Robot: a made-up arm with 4 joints.
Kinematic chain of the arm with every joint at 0, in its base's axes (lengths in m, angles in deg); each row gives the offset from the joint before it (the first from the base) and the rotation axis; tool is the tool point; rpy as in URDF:
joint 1: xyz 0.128 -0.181 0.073 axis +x
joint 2: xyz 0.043 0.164 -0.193 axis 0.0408 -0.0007 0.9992
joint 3: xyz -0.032 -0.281 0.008 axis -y
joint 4: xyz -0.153 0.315 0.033 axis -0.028 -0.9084 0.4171
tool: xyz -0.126 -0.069 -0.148 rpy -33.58 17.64 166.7
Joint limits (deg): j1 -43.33..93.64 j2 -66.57..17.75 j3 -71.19..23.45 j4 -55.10..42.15
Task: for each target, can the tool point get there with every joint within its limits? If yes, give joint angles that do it. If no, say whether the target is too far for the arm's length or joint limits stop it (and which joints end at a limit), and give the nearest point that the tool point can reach.
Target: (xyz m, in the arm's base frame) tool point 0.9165 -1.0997 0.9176
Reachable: no: too far | nearest point 0.1626 -0.3574 0.3780 | short by 1.188 m
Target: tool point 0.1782 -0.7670 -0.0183
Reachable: no: joint limits stop it (at a limit: joint 1, joint 2, joint 3) | nearest point 0.0568 -0.4001 -0.2652 | short by 0.459 m
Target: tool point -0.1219 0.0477 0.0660
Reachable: yes | joints 35.11 -13.44 -43.74 19.07
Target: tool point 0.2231 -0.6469 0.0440
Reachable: no: joint limits stop it (at a limit: joint 1, joint 2, joint 3, joint 4) | nearest point 0.0563 -0.3595 0.2258 | short by 0.379 m
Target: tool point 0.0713 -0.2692 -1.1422
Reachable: no: too far | nearest point 0.0345 -0.1174 -0.5062 | short by 0.655 m
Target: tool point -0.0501 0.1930 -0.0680
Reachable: yes | joints -24.09 -41.56 -35.44 -44.49
